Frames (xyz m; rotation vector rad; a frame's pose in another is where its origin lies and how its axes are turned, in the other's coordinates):
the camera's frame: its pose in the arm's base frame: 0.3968 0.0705 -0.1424 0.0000 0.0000 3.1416
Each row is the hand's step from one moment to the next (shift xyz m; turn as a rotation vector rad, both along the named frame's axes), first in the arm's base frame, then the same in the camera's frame.
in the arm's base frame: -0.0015 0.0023 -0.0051 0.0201 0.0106 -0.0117
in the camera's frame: 0.0015 -0.0023 -0.0051 -0.0201 -0.0106 -0.0117
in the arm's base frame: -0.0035 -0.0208 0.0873 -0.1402 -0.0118 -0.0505
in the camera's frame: 0.0035 0.0208 0.0873 0.1402 0.0118 -0.0505
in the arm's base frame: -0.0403 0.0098 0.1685 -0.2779 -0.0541 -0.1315
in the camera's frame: 0.0403 -0.0098 0.1685 0.2779 0.0541 -0.1315
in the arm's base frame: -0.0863 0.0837 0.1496 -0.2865 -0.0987 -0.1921
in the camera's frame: 0.0863 -0.0837 0.1496 0.2865 0.0987 -0.1921
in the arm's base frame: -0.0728 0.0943 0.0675 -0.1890 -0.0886 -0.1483
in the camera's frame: 0.0728 -0.0943 0.0675 0.1890 0.0886 -0.1483
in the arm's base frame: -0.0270 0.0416 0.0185 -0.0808 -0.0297 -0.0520
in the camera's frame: 0.0270 -0.0416 0.0185 0.0808 0.0297 -0.0520
